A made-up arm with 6 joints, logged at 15 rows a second.
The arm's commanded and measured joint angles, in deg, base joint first. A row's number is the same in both.
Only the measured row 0 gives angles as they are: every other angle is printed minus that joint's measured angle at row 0.
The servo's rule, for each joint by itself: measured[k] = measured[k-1] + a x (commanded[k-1-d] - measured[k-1]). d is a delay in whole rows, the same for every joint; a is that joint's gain. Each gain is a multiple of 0.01, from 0.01 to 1. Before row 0 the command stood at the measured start. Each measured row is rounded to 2 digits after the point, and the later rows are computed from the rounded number. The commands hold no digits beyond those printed.
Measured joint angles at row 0: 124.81 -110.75 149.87 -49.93 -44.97 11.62
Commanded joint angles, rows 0 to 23: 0.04 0.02 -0.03 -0.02 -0.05 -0.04; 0.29 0.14 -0.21 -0.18 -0.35 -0.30; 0.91 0.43 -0.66 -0.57 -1.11 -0.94; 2.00 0.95 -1.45 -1.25 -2.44 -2.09; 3.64 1.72 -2.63 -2.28 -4.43 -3.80; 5.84 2.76 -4.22 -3.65 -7.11 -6.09; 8.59 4.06 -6.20 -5.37 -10.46 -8.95; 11.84 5.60 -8.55 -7.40 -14.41 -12.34; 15.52 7.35 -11.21 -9.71 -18.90 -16.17; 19.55 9.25 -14.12 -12.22 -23.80 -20.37; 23.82 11.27 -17.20 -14.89 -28.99 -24.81; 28.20 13.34 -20.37 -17.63 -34.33 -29.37; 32.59 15.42 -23.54 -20.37 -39.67 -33.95; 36.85 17.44 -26.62 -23.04 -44.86 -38.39; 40.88 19.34 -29.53 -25.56 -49.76 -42.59; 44.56 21.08 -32.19 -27.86 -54.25 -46.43; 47.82 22.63 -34.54 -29.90 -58.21 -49.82; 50.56 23.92 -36.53 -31.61 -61.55 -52.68; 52.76 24.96 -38.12 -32.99 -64.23 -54.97; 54.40 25.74 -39.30 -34.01 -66.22 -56.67; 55.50 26.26 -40.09 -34.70 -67.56 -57.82; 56.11 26.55 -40.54 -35.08 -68.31 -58.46; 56.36 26.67 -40.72 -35.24 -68.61 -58.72; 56.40 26.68 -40.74 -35.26 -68.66 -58.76
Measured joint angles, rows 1 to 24: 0.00 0.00 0.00 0.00 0.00 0.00; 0.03 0.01 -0.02 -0.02 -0.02 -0.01; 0.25 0.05 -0.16 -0.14 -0.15 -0.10; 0.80 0.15 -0.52 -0.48 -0.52 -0.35; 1.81 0.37 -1.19 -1.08 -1.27 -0.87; 3.35 0.73 -2.23 -2.02 -2.50 -1.75; 5.44 1.28 -3.66 -3.29 -4.30 -3.05; 8.09 2.03 -5.49 -4.91 -6.70 -4.82; 11.24 2.99 -7.69 -6.85 -9.71 -7.08; 14.84 4.17 -10.22 -9.08 -13.29 -9.81; 18.80 5.54 -13.03 -11.53 -17.39 -12.98; 23.02 7.09 -16.03 -14.15 -21.91 -16.53; 27.37 8.78 -19.15 -16.86 -26.75 -20.38; 31.75 10.57 -22.31 -19.60 -31.79 -24.45; 36.03 12.42 -25.41 -22.28 -36.89 -28.63; 40.10 14.29 -28.38 -24.84 -41.91 -32.82; 43.85 16.12 -31.12 -27.20 -46.72 -36.90; 47.18 17.88 -33.58 -29.31 -51.20 -40.78; 50.02 19.51 -35.70 -31.10 -55.24 -44.35; 52.32 20.98 -37.44 -32.57 -58.75 -47.54; 54.07 22.27 -38.78 -33.69 -61.66 -50.28; 55.27 23.35 -39.72 -34.48 -63.96 -52.54; 55.98 24.21 -40.31 -34.95 -65.66 -54.32; 56.30 24.87 -40.61 -35.18 -66.81 -55.64
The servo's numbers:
d 1
a 0.84 0.27 0.72 0.78 0.39 0.30

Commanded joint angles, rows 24 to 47: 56.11 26.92 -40.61 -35.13 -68.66 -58.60; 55.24 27.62 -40.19 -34.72 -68.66 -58.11; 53.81 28.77 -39.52 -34.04 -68.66 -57.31; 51.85 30.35 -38.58 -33.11 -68.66 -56.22; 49.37 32.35 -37.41 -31.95 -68.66 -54.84; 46.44 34.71 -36.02 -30.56 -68.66 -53.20; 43.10 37.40 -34.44 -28.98 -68.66 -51.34; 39.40 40.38 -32.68 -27.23 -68.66 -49.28; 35.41 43.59 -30.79 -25.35 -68.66 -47.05; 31.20 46.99 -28.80 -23.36 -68.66 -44.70; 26.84 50.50 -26.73 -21.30 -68.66 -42.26; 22.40 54.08 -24.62 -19.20 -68.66 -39.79; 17.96 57.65 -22.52 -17.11 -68.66 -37.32; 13.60 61.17 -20.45 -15.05 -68.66 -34.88; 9.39 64.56 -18.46 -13.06 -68.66 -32.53; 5.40 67.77 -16.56 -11.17 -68.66 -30.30; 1.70 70.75 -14.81 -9.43 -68.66 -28.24; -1.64 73.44 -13.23 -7.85 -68.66 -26.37; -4.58 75.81 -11.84 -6.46 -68.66 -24.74; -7.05 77.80 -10.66 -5.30 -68.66 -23.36; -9.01 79.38 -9.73 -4.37 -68.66 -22.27; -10.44 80.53 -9.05 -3.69 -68.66 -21.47; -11.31 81.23 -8.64 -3.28 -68.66 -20.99; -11.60 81.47 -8.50 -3.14 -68.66 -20.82
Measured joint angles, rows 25 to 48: 56.38 25.36 -40.70 -35.24 -67.53 -56.58; 56.15 25.78 -40.64 -35.15 -67.97 -57.19; 55.39 26.28 -40.32 -34.81 -68.24 -57.47; 54.06 26.95 -39.74 -34.21 -68.40 -57.42; 52.20 27.87 -38.90 -33.35 -68.50 -57.06; 49.82 29.08 -37.83 -32.26 -68.56 -56.39; 46.98 30.60 -36.53 -30.93 -68.60 -55.43; 43.72 32.44 -35.03 -29.41 -68.62 -54.20; 40.09 34.58 -33.34 -27.71 -68.64 -52.72; 36.16 37.01 -31.50 -25.87 -68.65 -51.02; 31.99 39.70 -29.56 -23.91 -68.65 -49.12; 27.66 42.62 -27.52 -21.87 -68.65 -47.06; 23.24 45.71 -25.43 -19.79 -68.65 -44.88; 18.80 48.93 -23.33 -17.70 -68.65 -42.61; 14.43 52.23 -21.26 -15.63 -68.65 -40.29; 10.20 55.56 -19.24 -13.63 -68.65 -37.96; 6.17 58.86 -17.31 -11.71 -68.65 -35.66; 2.42 62.07 -15.51 -9.93 -68.65 -33.43; -0.99 65.14 -13.87 -8.31 -68.65 -31.31; -4.01 68.02 -12.41 -6.87 -68.65 -29.34; -6.56 70.66 -11.15 -5.65 -68.65 -27.55; -8.62 73.01 -10.13 -4.65 -68.65 -25.97; -10.15 75.04 -9.35 -3.90 -68.65 -24.62; -11.12 76.71 -8.84 -3.42 -68.65 -23.53
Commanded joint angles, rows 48 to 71: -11.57 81.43 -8.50 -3.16 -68.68 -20.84; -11.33 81.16 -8.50 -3.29 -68.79 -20.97; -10.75 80.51 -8.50 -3.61 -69.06 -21.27; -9.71 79.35 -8.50 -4.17 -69.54 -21.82; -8.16 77.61 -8.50 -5.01 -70.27 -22.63; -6.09 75.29 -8.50 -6.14 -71.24 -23.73; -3.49 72.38 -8.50 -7.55 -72.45 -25.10; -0.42 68.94 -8.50 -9.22 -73.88 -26.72; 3.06 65.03 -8.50 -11.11 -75.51 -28.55; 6.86 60.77 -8.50 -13.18 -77.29 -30.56; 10.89 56.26 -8.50 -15.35 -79.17 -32.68; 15.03 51.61 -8.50 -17.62 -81.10 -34.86; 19.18 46.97 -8.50 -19.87 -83.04 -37.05; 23.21 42.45 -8.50 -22.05 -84.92 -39.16; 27.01 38.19 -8.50 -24.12 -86.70 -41.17; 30.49 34.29 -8.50 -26.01 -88.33 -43.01; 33.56 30.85 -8.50 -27.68 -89.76 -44.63; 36.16 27.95 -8.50 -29.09 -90.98 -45.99; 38.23 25.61 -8.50 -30.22 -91.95 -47.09; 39.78 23.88 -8.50 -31.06 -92.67 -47.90; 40.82 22.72 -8.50 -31.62 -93.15 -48.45; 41.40 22.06 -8.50 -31.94 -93.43 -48.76; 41.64 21.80 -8.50 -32.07 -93.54 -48.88; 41.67 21.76 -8.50 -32.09 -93.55 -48.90
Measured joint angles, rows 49 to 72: -11.52 78.00 -8.60 -3.20 -68.65 -22.72; -11.56 78.93 -8.53 -3.17 -68.66 -22.16; -11.37 79.53 -8.51 -3.26 -68.71 -21.80; -10.85 79.79 -8.50 -3.53 -68.85 -21.64; -9.89 79.67 -8.50 -4.03 -69.12 -21.69; -8.44 79.11 -8.50 -4.79 -69.57 -21.97; -6.47 78.08 -8.50 -5.84 -70.22 -22.50; -3.97 76.54 -8.50 -7.17 -71.09 -23.28; -0.99 74.49 -8.50 -8.77 -72.18 -24.31; 2.41 71.94 -8.50 -10.60 -73.48 -25.58; 6.15 68.92 -8.50 -12.61 -74.97 -27.07; 10.13 65.50 -8.50 -14.75 -76.61 -28.75; 14.25 61.75 -8.50 -16.99 -78.36 -30.58; 18.39 57.76 -8.50 -19.24 -80.19 -32.52; 22.44 53.63 -8.50 -21.43 -82.03 -34.51; 26.28 49.46 -8.50 -23.53 -83.85 -36.51; 29.82 45.36 -8.50 -25.46 -85.60 -38.46; 32.96 41.44 -8.50 -27.19 -87.22 -40.31; 35.65 37.80 -8.50 -28.67 -88.69 -42.01; 37.82 34.51 -8.50 -29.88 -89.96 -43.53; 39.47 31.64 -8.50 -30.80 -91.02 -44.84; 40.60 29.23 -8.50 -31.44 -91.85 -45.92; 41.27 27.29 -8.50 -31.83 -92.47 -46.77; 41.58 25.81 -8.50 -32.02 -92.89 -47.40
